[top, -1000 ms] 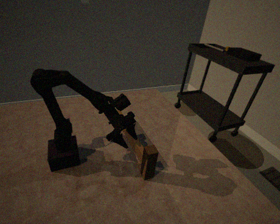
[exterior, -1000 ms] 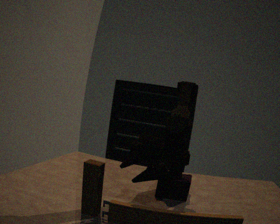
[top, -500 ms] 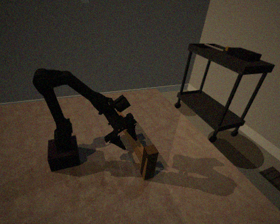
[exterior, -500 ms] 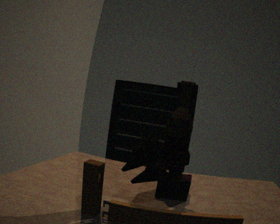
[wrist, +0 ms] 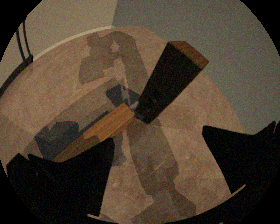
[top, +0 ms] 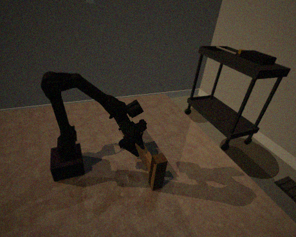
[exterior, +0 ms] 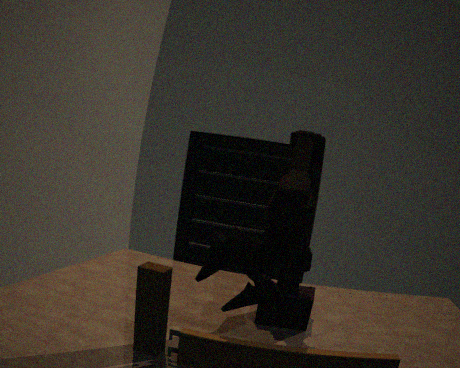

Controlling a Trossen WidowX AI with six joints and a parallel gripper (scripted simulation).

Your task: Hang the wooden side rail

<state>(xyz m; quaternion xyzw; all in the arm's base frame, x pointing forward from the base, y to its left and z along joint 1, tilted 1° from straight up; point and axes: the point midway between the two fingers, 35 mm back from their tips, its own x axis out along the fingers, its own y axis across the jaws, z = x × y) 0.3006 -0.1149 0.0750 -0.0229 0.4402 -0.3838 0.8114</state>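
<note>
Right now my gripper tip is 4 cm short of the headboard post, 9 cm to the left of it and 5 cm above it.
</note>
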